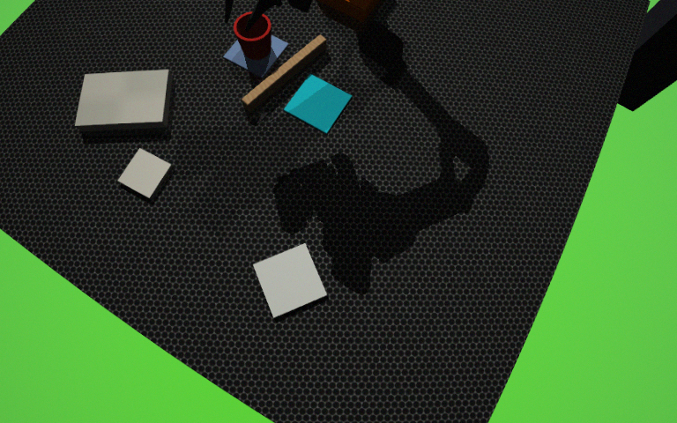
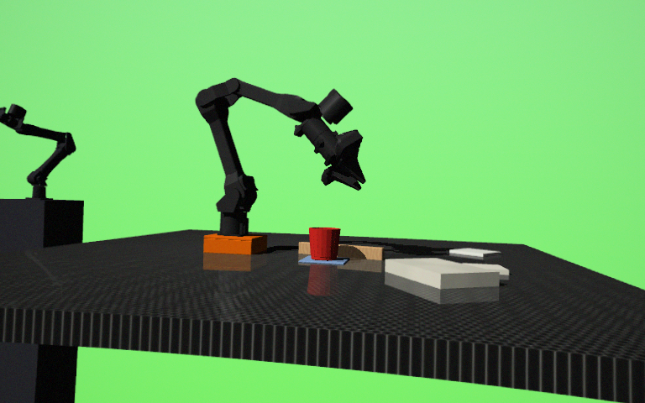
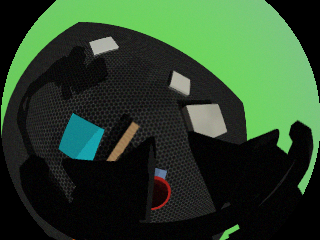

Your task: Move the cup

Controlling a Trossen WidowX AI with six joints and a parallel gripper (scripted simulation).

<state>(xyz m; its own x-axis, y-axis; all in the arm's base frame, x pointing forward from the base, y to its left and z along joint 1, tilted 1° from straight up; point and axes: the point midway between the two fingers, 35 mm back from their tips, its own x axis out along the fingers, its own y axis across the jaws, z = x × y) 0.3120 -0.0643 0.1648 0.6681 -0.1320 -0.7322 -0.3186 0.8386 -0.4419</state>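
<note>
The red cup is 80 mm behind my gripper tip, 40 mm to the right of it and 140 mm below it. Round my gripper tip: pale blue pad (80 mm behind, 40 mm to the right, 180 mm below); wooden bar (50 mm behind, 50 mm to the left, 170 mm below); teal pad (30 mm behind, 140 mm to the left, 180 mm below).
</note>
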